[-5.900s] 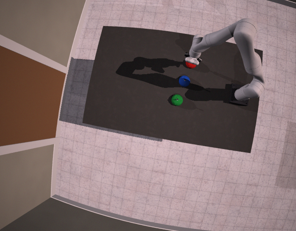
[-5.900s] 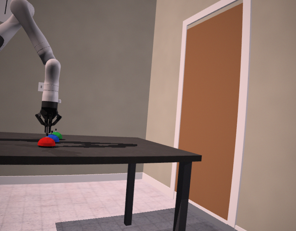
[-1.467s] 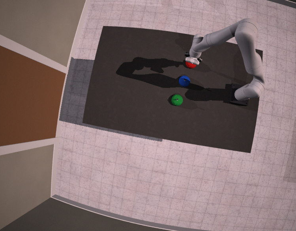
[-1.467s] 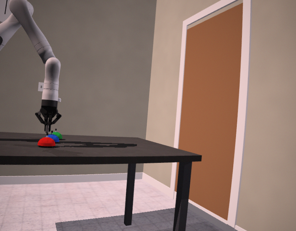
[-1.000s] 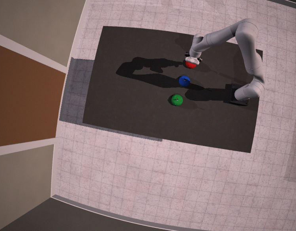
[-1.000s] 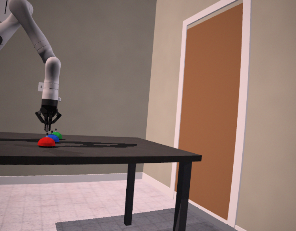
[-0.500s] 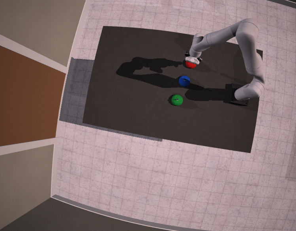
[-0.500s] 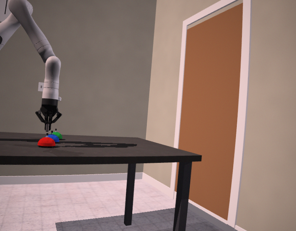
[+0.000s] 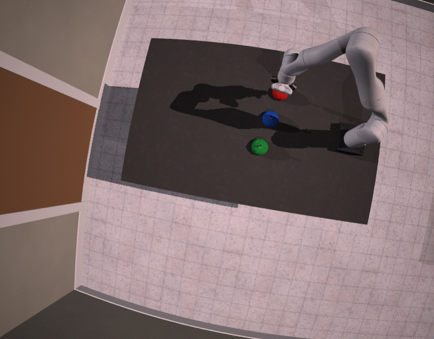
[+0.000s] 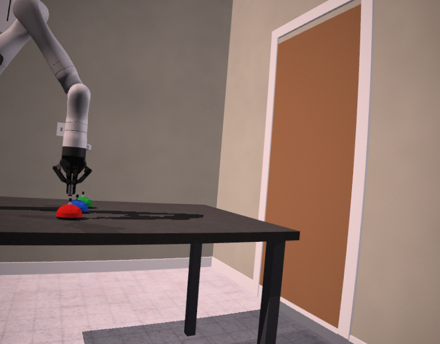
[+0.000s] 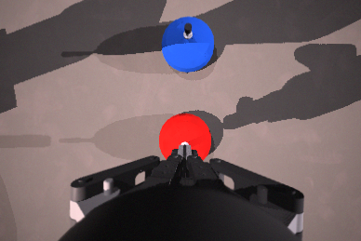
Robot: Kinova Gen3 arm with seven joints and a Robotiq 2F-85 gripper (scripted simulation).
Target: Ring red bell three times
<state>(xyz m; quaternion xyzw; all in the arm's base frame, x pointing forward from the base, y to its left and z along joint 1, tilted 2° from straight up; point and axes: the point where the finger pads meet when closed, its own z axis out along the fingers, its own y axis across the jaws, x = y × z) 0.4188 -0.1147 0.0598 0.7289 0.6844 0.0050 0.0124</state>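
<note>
Now: hand 50 mm above the red bell. Also, from my hand: blue bell 10 mm ahead, 150 mm to the left, 50 mm below; green bell 20 mm ahead, 300 mm to the left, 50 mm below.
</note>
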